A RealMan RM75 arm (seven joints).
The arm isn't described. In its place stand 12 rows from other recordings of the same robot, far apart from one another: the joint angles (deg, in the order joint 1, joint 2, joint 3, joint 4, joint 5, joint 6, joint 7), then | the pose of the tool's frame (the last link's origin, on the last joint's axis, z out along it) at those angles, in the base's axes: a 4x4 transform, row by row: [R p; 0 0 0 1], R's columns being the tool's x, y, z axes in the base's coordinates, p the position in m.
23.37, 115.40, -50.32, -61.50, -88.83, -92.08, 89.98 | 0.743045, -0.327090, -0.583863, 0.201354; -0.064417, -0.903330, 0.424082, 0.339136; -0.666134, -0.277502, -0.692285, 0.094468; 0, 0, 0, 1
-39.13, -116.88, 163.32, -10.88, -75.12, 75.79, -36.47 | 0.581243, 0.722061, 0.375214, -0.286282; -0.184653, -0.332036, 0.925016, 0.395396; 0.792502, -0.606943, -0.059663, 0.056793; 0, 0, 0, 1
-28.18, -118.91, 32.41, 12.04, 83.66, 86.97, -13.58 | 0.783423, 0.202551, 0.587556, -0.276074; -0.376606, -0.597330, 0.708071, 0.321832; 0.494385, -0.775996, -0.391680, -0.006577; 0, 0, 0, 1
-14.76, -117.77, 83.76, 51.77, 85.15, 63.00, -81.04 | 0.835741, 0.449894, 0.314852, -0.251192; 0.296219, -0.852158, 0.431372, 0.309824; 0.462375, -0.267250, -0.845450, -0.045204; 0, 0, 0, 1
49.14, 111.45, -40.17, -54.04, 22.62, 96.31, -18.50 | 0.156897, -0.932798, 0.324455, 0.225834; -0.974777, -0.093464, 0.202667, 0.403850; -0.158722, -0.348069, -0.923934, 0.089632; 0, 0, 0, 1
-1.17, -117.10, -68.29, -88.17, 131.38, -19.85, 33.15 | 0.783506, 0.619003, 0.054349, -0.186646; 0.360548, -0.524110, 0.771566, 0.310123; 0.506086, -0.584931, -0.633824, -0.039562; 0, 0, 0, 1
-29.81, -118.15, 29.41, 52.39, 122.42, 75.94, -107.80 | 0.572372, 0.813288, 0.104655, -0.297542; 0.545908, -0.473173, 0.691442, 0.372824; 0.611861, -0.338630, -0.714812, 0.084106; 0, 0, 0, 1
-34.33, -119.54, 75.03, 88.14, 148.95, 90.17, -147.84 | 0.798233, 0.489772, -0.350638, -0.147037; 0.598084, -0.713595, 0.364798, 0.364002; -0.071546, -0.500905, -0.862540, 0.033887; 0, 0, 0, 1
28.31, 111.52, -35.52, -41.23, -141.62, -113.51, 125.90 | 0.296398, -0.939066, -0.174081, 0.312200; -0.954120, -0.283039, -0.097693, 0.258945; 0.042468, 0.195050, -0.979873, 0.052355; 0, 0, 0, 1
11.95, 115.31, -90.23, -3.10, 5.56, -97.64, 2.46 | 0.815895, -0.475739, -0.328614, 0.362176; 0.366468, -0.014121, 0.930324, 0.232242; -0.447232, -0.879473, 0.162822, 0.064814; 0, 0, 0, 1
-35.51, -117.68, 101.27, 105.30, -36.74, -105.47, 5.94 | 0.760361, 0.444252, -0.473805, -0.082467; 0.561311, -0.816481, 0.135237, 0.273674; -0.326773, -0.368781, -0.870184, -0.013041; 0, 0, 0, 1
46.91, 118.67, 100.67, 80.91, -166.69, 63.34, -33.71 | 0.961117, -0.086259, 0.262323, 0.074873; -0.263223, -0.573340, 0.775883, 0.449678; 0.083473, -0.814764, -0.573753, 0.052829; 0, 0, 0, 1
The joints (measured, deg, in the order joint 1, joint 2, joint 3, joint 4, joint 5, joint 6, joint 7), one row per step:
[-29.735, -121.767, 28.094, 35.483, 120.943, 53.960, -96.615]
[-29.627, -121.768, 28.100, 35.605, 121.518, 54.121, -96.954]
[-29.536, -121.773, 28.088, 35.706, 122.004, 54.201, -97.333]
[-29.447, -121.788, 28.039, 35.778, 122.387, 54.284, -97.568]
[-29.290, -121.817, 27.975, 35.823, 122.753, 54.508, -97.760]
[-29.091, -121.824, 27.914, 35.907, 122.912, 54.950, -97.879]
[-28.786, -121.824, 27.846, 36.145, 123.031, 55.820, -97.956]
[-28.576, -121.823, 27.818, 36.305, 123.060, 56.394, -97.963]
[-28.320, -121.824, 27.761, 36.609, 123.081, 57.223, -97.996]
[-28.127, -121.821, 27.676, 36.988, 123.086, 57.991, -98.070]
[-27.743, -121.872, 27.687, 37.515, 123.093, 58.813, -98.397]
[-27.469, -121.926, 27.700, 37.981, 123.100, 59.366, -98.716]
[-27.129, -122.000, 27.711, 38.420, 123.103, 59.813, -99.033]
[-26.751, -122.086, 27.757, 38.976, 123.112, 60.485, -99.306]
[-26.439, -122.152, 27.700, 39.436, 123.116, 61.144, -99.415]
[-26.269, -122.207, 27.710, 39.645, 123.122, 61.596, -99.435]
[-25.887, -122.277, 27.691, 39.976, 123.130, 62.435, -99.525]
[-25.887, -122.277, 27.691, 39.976, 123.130, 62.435, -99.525]
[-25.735, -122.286, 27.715, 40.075, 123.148, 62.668, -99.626]
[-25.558, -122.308, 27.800, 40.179, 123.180, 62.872, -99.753]
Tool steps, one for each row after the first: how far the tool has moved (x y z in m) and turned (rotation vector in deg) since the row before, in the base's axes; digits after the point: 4 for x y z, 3 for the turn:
[-0.0009, -0.0012, -0.0003, -0.395, 0.145, 0.190]
[-0.0009, -0.0010, -0.0002, -0.283, 0.074, 0.267]
[-0.0008, -0.0010, -0.0002, -0.221, 0.064, 0.200]
[-0.0010, -0.0016, -0.0006, -0.310, -0.034, 0.180]
[-0.0006, -0.0016, -0.0003, -0.268, -0.209, 0.034]
[-0.0003, -0.0023, 0.0001, -0.390, -0.353, -0.181]
[-0.0001, -0.0015, 0.0001, -0.237, -0.226, -0.151]
[0.0002, -0.0017, 0.0005, -0.268, -0.317, -0.270]
[0.0004, -0.0011, 0.0011, -0.149, -0.278, -0.286]
[-0.0002, -0.0021, 0.0010, -0.173, -0.398, -0.059]
[-0.0001, -0.0013, 0.0010, -0.058, -0.276, -0.002]
[-0.0006, -0.0017, 0.0009, -0.019, -0.251, 0.133]
[-0.0002, -0.0020, 0.0009, -0.123, -0.261, -0.047]
[-0.0001, -0.0018, 0.0009, -0.095, -0.224, -0.127]
[0.0002, -0.0012, 0.0000, -0.178, -0.174, -0.153]
[-0.0002, -0.0027, 0.0000, -0.320, -0.386, -0.138]
[0.0000, 0.0000, 0.0000, 0.000, 0.000, 0.000]
[-0.0003, -0.0010, 0.0000, -0.111, -0.125, 0.044]
[-0.0004, -0.0011, -0.0002, -0.152, -0.103, 0.070]

